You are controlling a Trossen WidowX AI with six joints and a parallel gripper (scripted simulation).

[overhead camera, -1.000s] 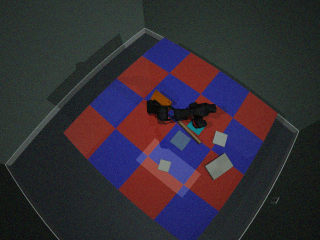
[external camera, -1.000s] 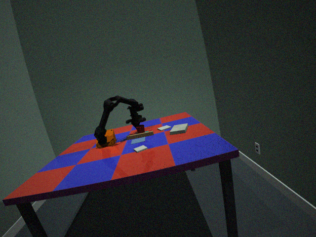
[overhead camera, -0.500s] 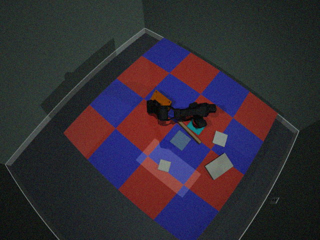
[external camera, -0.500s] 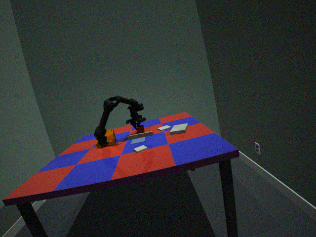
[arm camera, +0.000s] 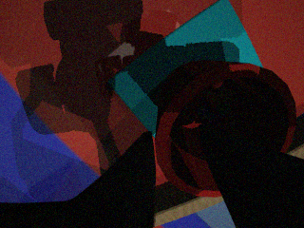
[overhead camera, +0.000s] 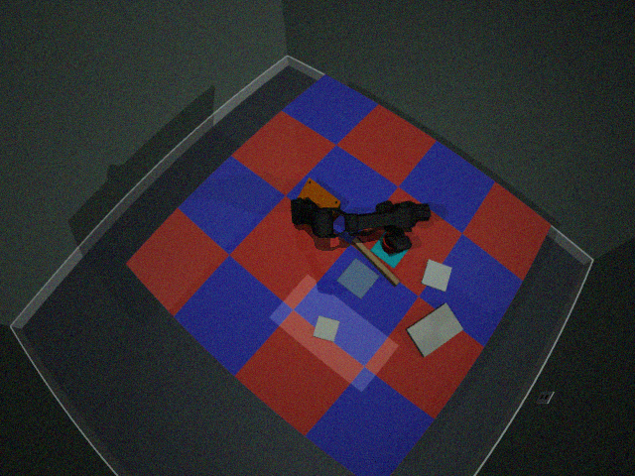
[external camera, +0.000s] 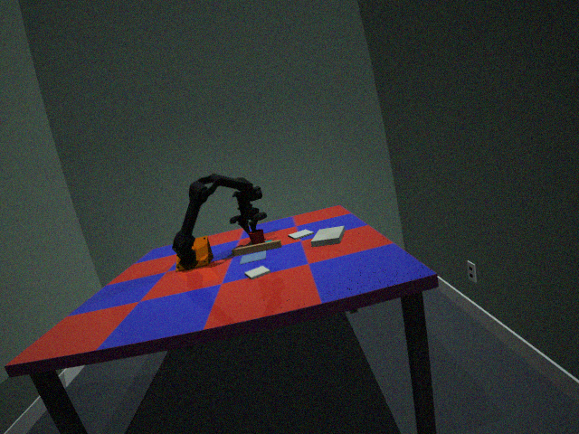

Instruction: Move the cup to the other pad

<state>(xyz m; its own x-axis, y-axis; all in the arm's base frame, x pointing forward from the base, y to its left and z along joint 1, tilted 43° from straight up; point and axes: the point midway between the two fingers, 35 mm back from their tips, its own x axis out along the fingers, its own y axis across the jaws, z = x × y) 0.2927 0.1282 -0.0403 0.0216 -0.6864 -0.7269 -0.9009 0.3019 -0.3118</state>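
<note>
Now: gripper tip 20 mm short of the red cup, 20 mm above it and 10 mm to the left of it. From my gripper tip the other things lie so: wooden bar 100 mm to the right, 50 mm below, 20 mm ahead; teal pad 70 mm below, 30 mm ahead, 10 mm to the right; grey-blue pad 180 mm to the right, 70 mm below, 20 mm ahead.
</note>
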